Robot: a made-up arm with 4 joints. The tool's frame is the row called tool. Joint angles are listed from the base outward.
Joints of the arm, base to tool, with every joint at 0 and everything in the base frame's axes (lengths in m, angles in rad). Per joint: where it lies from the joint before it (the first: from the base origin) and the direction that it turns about. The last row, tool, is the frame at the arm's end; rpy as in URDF.
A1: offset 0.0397 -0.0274 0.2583 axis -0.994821 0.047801 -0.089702
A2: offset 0.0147 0.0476 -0.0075 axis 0 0 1
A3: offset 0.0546 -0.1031 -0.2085 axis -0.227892 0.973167 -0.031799
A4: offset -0.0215 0.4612 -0.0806 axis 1 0 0
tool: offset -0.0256 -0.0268 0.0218 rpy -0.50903 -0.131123 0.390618
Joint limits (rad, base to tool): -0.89..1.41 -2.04..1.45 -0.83..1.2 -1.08..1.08
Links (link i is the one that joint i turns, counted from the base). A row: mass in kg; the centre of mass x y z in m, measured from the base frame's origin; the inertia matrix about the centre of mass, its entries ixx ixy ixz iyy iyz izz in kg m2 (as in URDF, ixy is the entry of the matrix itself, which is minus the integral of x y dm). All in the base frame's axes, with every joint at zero. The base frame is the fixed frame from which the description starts. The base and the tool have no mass.
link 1: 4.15; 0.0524 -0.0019 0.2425; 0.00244 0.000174 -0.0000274 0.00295 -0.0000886 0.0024
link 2: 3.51; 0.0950 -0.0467 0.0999; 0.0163 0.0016 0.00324 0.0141 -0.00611 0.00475
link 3: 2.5; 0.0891 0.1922 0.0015; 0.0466 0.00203 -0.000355 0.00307 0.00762 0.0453
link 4: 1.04; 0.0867 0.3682 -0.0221; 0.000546 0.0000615 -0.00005 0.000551 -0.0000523 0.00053
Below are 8 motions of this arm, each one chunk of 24 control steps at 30 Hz.
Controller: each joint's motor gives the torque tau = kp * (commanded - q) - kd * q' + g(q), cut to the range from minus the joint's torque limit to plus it. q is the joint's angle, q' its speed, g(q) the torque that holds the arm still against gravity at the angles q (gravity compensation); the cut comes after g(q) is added. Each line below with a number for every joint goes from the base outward.
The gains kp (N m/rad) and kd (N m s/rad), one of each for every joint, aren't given. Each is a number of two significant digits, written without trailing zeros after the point. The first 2 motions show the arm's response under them.
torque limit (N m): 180 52 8 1.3
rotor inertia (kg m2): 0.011 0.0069 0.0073 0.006
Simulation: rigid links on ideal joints. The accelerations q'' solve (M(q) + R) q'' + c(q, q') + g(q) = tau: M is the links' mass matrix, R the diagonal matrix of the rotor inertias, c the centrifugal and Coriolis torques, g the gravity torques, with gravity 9.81 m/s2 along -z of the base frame. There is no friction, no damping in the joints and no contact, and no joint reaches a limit. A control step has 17 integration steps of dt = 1/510 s. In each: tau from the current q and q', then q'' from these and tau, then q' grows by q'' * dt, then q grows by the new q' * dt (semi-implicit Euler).
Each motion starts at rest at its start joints. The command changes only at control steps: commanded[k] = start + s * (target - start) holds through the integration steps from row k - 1 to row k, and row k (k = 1, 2, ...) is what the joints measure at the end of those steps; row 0 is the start. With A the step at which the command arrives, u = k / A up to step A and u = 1 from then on. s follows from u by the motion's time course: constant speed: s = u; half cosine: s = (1 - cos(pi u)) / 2; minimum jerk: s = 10 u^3 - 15 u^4 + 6 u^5; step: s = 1 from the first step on.
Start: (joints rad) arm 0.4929 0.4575 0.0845 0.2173
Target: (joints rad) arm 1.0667 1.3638 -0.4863 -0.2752
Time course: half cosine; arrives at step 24
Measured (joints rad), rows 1 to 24:
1: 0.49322 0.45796 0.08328 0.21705
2: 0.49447 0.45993 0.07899 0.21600
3: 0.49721 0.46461 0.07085 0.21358
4: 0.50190 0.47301 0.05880 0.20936
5: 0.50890 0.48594 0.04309 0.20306
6: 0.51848 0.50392 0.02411 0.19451
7: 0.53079 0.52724 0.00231 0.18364
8: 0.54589 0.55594 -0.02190 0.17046
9: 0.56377 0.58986 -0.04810 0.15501
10: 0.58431 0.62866 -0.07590 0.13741
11: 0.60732 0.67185 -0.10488 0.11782
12: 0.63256 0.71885 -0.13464 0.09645
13: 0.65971 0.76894 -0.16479 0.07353
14: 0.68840 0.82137 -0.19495 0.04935
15: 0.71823 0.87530 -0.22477 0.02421
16: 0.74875 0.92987 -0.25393 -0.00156
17: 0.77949 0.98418 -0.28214 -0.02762
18: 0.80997 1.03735 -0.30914 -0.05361
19: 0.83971 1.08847 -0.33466 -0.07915
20: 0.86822 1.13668 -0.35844 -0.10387
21: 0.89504 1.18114 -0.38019 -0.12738
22: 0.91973 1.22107 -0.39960 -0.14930
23: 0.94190 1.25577 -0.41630 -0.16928
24: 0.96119 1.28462 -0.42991 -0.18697
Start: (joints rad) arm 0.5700 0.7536 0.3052 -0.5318
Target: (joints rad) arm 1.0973 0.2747 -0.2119 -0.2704
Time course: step
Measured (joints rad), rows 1 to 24:
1: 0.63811 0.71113 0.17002 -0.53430
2: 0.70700 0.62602 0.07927 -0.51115
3: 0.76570 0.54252 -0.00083 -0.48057
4: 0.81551 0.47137 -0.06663 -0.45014
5: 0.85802 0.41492 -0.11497 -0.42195
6: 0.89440 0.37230 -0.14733 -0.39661
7: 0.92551 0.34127 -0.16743 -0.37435
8: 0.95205 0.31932 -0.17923 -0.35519
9: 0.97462 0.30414 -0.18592 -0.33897
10: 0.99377 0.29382 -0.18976 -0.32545
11: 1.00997 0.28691 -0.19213 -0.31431
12: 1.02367 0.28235 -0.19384 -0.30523
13: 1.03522 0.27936 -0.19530 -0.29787
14: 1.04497 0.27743 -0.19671 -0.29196
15: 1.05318 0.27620 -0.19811 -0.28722
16: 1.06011 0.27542 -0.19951 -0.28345
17: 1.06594 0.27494 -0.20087 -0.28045
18: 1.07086 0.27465 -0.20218 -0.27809
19: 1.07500 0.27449 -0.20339 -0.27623
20: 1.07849 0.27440 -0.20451 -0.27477
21: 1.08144 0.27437 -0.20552 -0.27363
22: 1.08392 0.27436 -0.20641 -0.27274
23: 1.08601 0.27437 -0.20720 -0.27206
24: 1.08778 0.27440 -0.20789 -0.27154
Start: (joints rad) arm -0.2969 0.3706 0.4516 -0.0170
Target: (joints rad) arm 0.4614 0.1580 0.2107 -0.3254
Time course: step
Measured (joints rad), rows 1 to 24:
1: -0.20942 0.36174 0.31192 -0.08694
2: -0.10971 0.31425 0.27382 -0.14443
3: -0.02179 0.26995 0.26095 -0.17877
4: 0.05342 0.23547 0.25453 -0.20109
5: 0.11724 0.21022 0.25069 -0.21733
6: 0.17122 0.19234 0.24818 -0.23019
7: 0.21681 0.17997 0.24628 -0.24095
8: 0.25528 0.17159 0.24455 -0.25025
9: 0.28771 0.16601 0.24273 -0.25846
10: 0.31505 0.16237 0.24074 -0.26579
11: 0.33809 0.16004 0.23855 -0.27239
12: 0.35750 0.15859 0.23622 -0.27833
13: 0.37385 0.15771 0.23382 -0.28369
14: 0.38762 0.15721 0.23143 -0.28852
15: 0.39922 0.15695 0.22911 -0.29286
16: 0.40900 0.15684 0.22691 -0.29674
17: 0.41723 0.15682 0.22487 -0.30022
18: 0.42417 0.15686 0.22301 -0.30331
19: 0.43002 0.15693 0.22133 -0.30606
20: 0.43495 0.15701 0.21985 -0.30849
21: 0.43910 0.15711 0.21854 -0.31064
22: 0.44260 0.15720 0.21740 -0.31254
23: 0.44555 0.15729 0.21641 -0.31420
24: 0.44804 0.15737 0.21556 -0.31566

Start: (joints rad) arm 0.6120 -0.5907 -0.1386 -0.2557
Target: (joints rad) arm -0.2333 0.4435 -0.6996 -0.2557
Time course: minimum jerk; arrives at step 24
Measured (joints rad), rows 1 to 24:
1: 0.61194 -0.59066 -0.13862 -0.25566
2: 0.61149 -0.59027 -0.13888 -0.25540
3: 0.60999 -0.58873 -0.14003 -0.25469
4: 0.60661 -0.58479 -0.14303 -0.25339
5: 0.60044 -0.57699 -0.14880 -0.25149
6: 0.59060 -0.56385 -0.15809 -0.24914
7: 0.57636 -0.54408 -0.17131 -0.24654
8: 0.55716 -0.51672 -0.18857 -0.24398
9: 0.53269 -0.48119 -0.20972 -0.24177
10: 0.50285 -0.43737 -0.23450 -0.24021
11: 0.46780 -0.38558 -0.26260 -0.23957
12: 0.42796 -0.32661 -0.29372 -0.24007
13: 0.38392 -0.26162 -0.32762 -0.24186
14: 0.33651 -0.19212 -0.36406 -0.24497
15: 0.28668 -0.11988 -0.40273 -0.24933
16: 0.23552 -0.04679 -0.44315 -0.25475
17: 0.18421 0.02518 -0.48461 -0.26090
18: 0.13394 0.09417 -0.52610 -0.26740
19: 0.08585 0.15849 -0.56638 -0.27381
20: 0.04099 0.21672 -0.60406 -0.27973
21: 0.00020 0.26777 -0.63777 -0.28481
22: -0.03592 0.31096 -0.66633 -0.28877
23: -0.06713 0.34607 -0.68894 -0.29147
24: -0.09357 0.37346 -0.70524 -0.29283

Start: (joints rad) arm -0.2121 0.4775 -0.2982 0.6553
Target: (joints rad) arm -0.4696 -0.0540 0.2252 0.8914
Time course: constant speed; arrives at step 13
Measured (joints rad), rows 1 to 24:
1: -0.21486 0.47321 -0.28624 0.65598
2: -0.22012 0.46205 -0.26463 0.65875
3: -0.22750 0.44413 -0.23691 0.66416
4: -0.23672 0.42043 -0.20557 0.67207
5: -0.24753 0.39214 -0.17215 0.68206
6: -0.25970 0.36034 -0.13750 0.69365
7: -0.27305 0.32594 -0.10207 0.70646
8: -0.28740 0.28964 -0.06607 0.72020
9: -0.30259 0.25197 -0.02960 0.73464
10: -0.31850 0.21333 0.00729 0.74963
11: -0.33502 0.17400 0.04459 0.76507
12: -0.35204 0.13420 0.08228 0.78087
13: -0.36949 0.09407 0.12031 0.79697
14: -0.38454 0.05940 0.14447 0.81158
15: -0.39743 0.03146 0.15943 0.82358
16: -0.40845 0.00965 0.16966 0.83323
17: -0.41783 -0.00700 0.17764 0.84113
18: -0.42580 -0.01948 0.18450 0.84777
19: -0.43255 -0.02872 0.19068 0.85349
20: -0.43827 -0.03548 0.19628 0.85848
21: -0.44311 -0.04038 0.20129 0.86287
22: -0.44721 -0.04393 0.20568 0.86673
23: -0.45067 -0.04649 0.20944 0.87012
24: -0.45360 -0.04834 0.21260 0.87308

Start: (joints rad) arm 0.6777 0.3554 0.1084 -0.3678
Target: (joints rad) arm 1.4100 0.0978 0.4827 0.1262
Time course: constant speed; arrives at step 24
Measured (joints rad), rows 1 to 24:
1: 0.68107 0.35462 0.10583 -0.36799
2: 0.68841 0.35159 0.10685 -0.36628
3: 0.69935 0.34652 0.11237 -0.36180
4: 0.71339 0.33993 0.12167 -0.35458
5: 0.73005 0.33222 0.13378 -0.34494
6: 0.74891 0.32371 0.14782 -0.33328
7: 0.76962 0.31461 0.16310 -0.31995
8: 0.79189 0.30508 0.17913 -0.30528
9: 0.81547 0.29523 0.19558 -0.28949
10: 0.84014 0.28514 0.21222 -0.27281
11: 0.86574 0.27487 0.22891 -0.25539
12: 0.89211 0.26447 0.24556 -0.23738
13: 0.91913 0.25397 0.26213 -0.21887
14: 0.94670 0.24339 0.27860 -0.19997
15: 0.97473 0.23277 0.29496 -0.18073
16: 1.00316 0.22211 0.31122 -0.16123
17: 1.03191 0.21143 0.32739 -0.14151
18: 1.06094 0.20072 0.34347 -0.12160
19: 1.09021 0.19001 0.35947 -0.10155
20: 1.11967 0.17929 0.37541 -0.08138
21: 1.14929 0.16857 0.39128 -0.06111
22: 1.17906 0.15785 0.40711 -0.04076
23: 1.20895 0.14713 0.42290 -0.02035
24: 1.23893 0.13641 0.43865 0.00012

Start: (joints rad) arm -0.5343 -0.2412 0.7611 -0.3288
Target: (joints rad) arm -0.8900 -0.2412 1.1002 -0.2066
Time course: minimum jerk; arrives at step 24
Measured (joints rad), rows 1 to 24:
1: -0.53433 -0.24121 0.76115 -0.32878
2: -0.53453 -0.24130 0.76153 -0.32866
3: -0.53520 -0.24150 0.76267 -0.32828
4: -0.53669 -0.24185 0.76505 -0.32752
5: -0.53938 -0.24234 0.76919 -0.32624
6: -0.54365 -0.24292 0.77550 -0.32435
7: -0.54977 -0.24354 0.78431 -0.32179
8: -0.55798 -0.24413 0.79581 -0.31853
9: -0.56840 -0.24466 0.81003 -0.31456
10: -0.58106 -0.24506 0.82687 -0.30993
11: -0.59586 -0.24530 0.84608 -0.30470
12: -0.61264 -0.24536 0.86729 -0.29894
13: -0.63113 -0.24524 0.89006 -0.29276
14: -0.65098 -0.24493 0.91383 -0.28629
15: -0.67179 -0.24445 0.93804 -0.27965
16: -0.69310 -0.24383 0.96208 -0.27297
17: -0.71444 -0.24310 0.98536 -0.26638
18: -0.73532 -0.24229 1.00729 -0.26001
19: -0.75530 -0.24144 1.02736 -0.25397
20: -0.77395 -0.24059 1.04514 -0.24836
21: -0.79096 -0.23979 1.06031 -0.24325
22: -0.80607 -0.23908 1.07268 -0.23870
23: -0.81918 -0.23850 1.08226 -0.23470
24: -0.83034 -0.23811 1.08926 -0.23121

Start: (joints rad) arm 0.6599 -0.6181 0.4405 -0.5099
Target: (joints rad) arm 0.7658 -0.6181 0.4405 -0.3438
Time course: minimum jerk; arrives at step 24
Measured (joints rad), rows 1 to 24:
1: 0.65991 -0.61810 0.44050 -0.50989
2: 0.65997 -0.61807 0.44047 -0.50985
3: 0.66017 -0.61802 0.44041 -0.50966
4: 0.66062 -0.61792 0.44034 -0.50918
5: 0.66143 -0.61778 0.44026 -0.50824
6: 0.66271 -0.61762 0.44019 -0.50665
7: 0.66454 -0.61743 0.44014 -0.50426
8: 0.66700 -0.61725 0.44011 -0.50093
9: 0.67011 -0.61708 0.44011 -0.49657
10: 0.67388 -0.61694 0.44013 -0.49114
11: 0.67830 -0.61684 0.44017 -0.48466
12: 0.68330 -0.61679 0.44024 -0.47718
13: 0.68881 -0.61679 0.44032 -0.46880
14: 0.69472 -0.61684 0.44041 -0.45968
15: 0.70091 -0.61694 0.44051 -0.44999
16: 0.70725 -0.61710 0.44061 -0.43994
17: 0.71359 -0.61730 0.44071 -0.42975
18: 0.71980 -0.61753 0.44080 -0.41965
19: 0.72573 -0.61779 0.44087 -0.40987
20: 0.73126 -0.61806 0.44094 -0.40063
21: 0.73631 -0.61834 0.44097 -0.39210
22: 0.74079 -0.61859 0.44099 -0.38442
23: 0.74468 -0.61881 0.44098 -0.37770
24: 0.74799 -0.61898 0.44094 -0.37195

